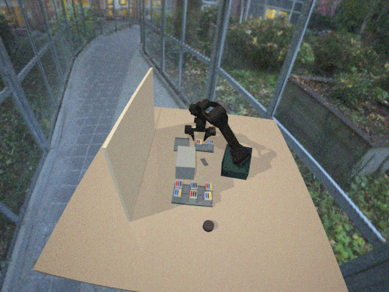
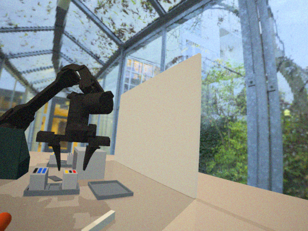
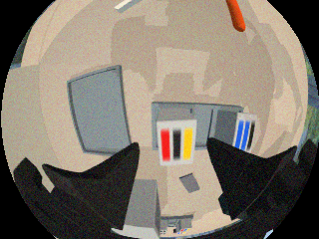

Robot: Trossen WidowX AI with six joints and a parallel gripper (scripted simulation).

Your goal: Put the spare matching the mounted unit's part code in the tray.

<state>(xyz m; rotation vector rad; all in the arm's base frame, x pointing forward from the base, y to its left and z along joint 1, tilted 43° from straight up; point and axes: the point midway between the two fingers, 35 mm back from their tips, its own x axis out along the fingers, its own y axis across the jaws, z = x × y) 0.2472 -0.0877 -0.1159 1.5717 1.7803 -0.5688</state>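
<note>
Now: the grey spare 20 mm below my gripper tip. Round my gripper tip: tall beige partition 270 mm ahead, 240 mm to the left, 170 mm above; grey mounted unit 210 mm to the left, 40 mm ahead; grey tray 50 mm below, 40 mm behind.
</note>
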